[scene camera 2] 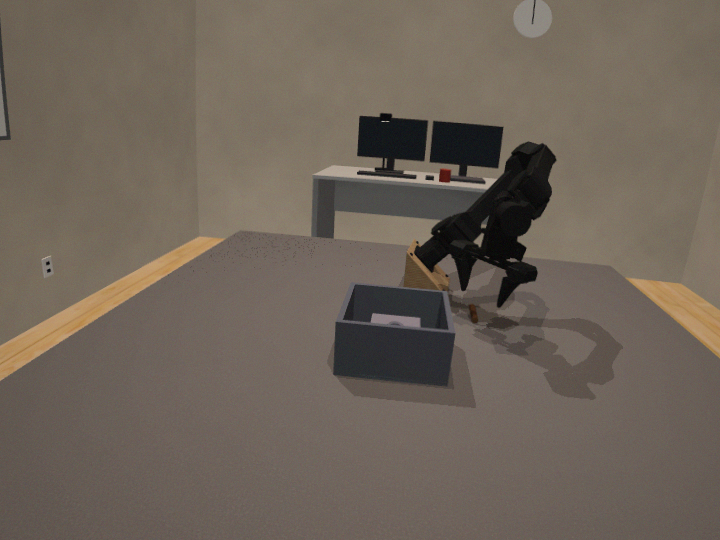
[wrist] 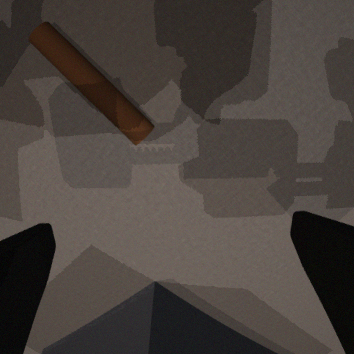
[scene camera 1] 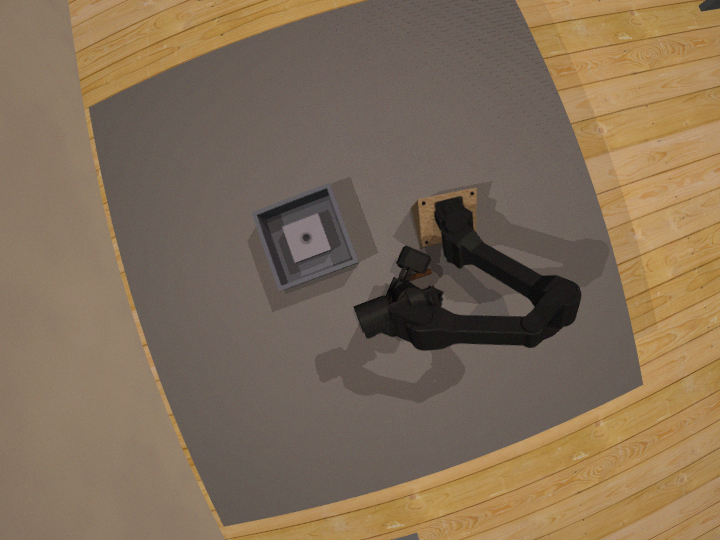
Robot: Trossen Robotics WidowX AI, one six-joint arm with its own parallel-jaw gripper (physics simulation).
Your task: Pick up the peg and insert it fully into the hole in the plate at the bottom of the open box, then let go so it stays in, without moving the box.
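The brown cylindrical peg lies flat on the grey mat, between the box and the arm's base. It is diagonal at the upper left of the wrist view. My gripper is wide open and empty, above the mat beside the peg; its fingertips are hidden in scene camera 1. The blue-grey open box stands upright, and its corner shows at the bottom of the wrist view. Inside is the pale square plate with an empty round hole.
The arm's wooden base board stands near the peg and the box. The box walls rise around the plate. The arm casts dark shadows over the mat. A desk with monitors stands behind.
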